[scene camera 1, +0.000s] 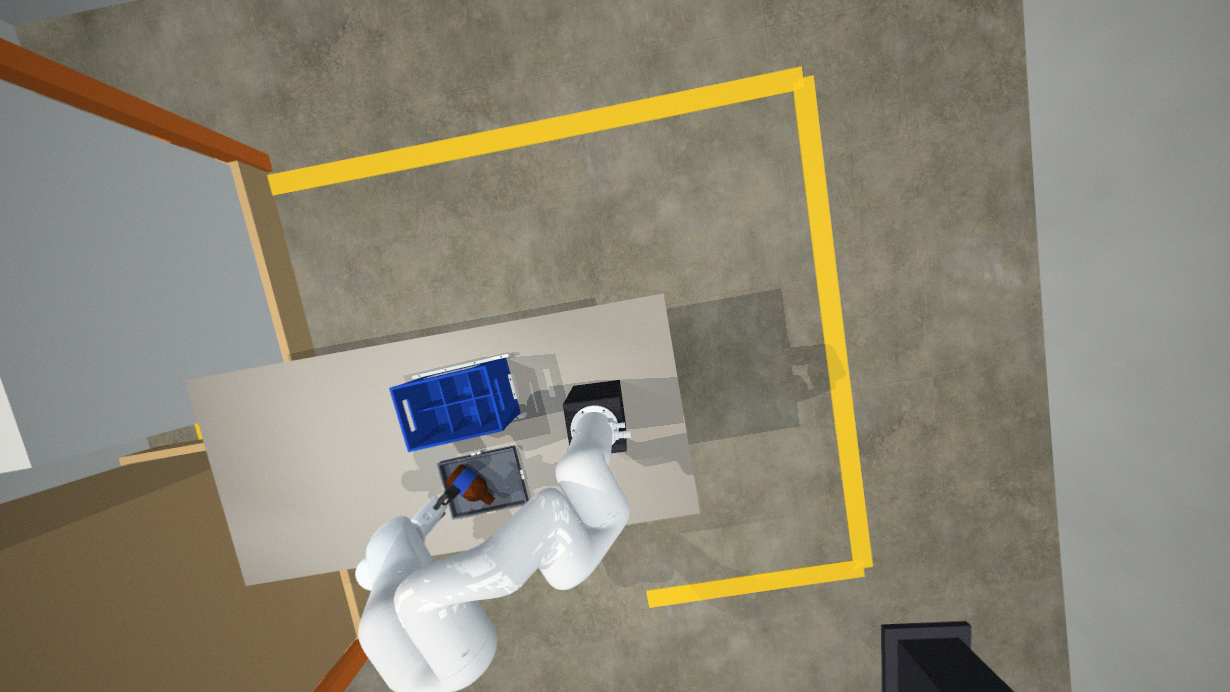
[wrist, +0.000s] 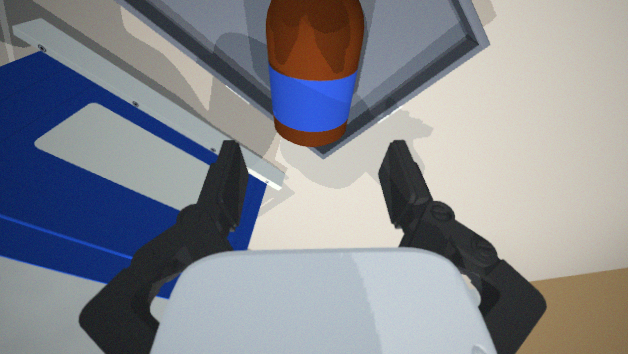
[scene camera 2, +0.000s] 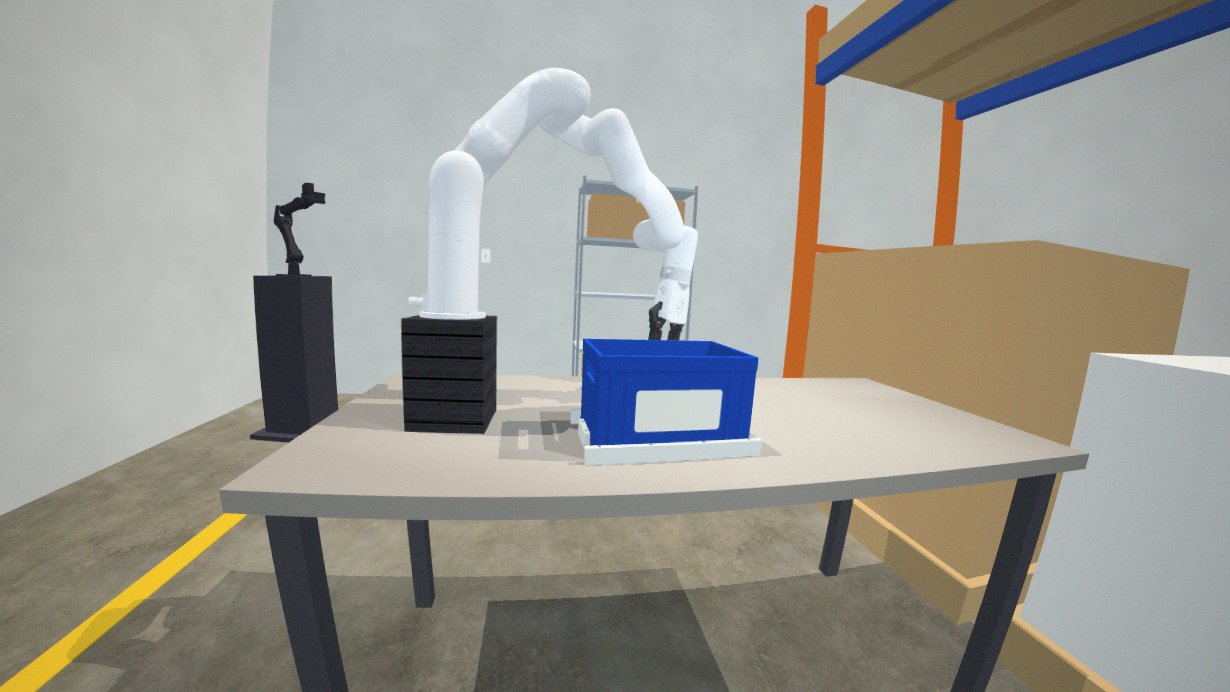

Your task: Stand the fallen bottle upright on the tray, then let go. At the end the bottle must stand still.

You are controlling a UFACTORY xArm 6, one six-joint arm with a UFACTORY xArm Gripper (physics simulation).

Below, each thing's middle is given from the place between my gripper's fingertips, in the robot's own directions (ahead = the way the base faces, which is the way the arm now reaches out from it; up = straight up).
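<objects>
The grey tray [scene camera 1: 500,468] has my hand 12 cm above it, 5 cm past it and 1 cm to the right of it. As for the blue crate [scene camera 2: 633,391], I find it 28 cm to the right of my hand, 4 cm behind it and 5 cm below it.
</objects>
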